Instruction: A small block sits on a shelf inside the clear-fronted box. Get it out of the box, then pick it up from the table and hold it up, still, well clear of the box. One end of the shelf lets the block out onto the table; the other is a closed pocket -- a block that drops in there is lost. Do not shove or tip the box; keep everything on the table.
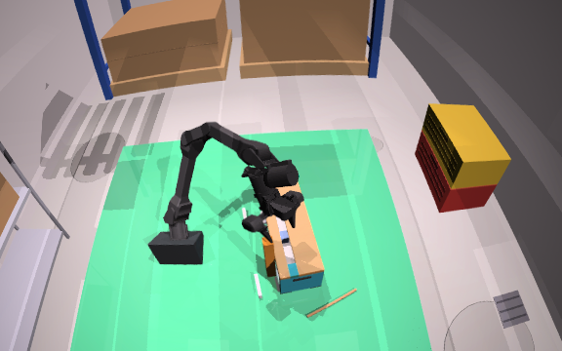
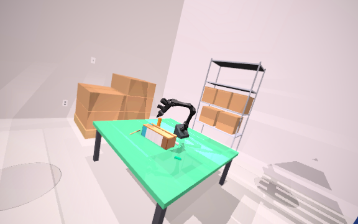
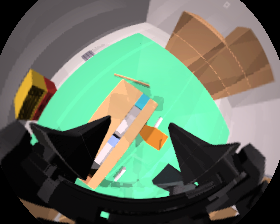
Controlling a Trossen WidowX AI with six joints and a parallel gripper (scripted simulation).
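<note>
Right now my gripper tip is 10 cm to the right of the wooden box and 18 cm above it. The rest, counted from my gripper tip: small block (2 cm ahead, 10 cm to the left, 16 cm below); thin wooden rod (14 cm ahead, 16 cm to the right, 24 cm below); orange bar (5 cm behind, 13 cm below).
</note>
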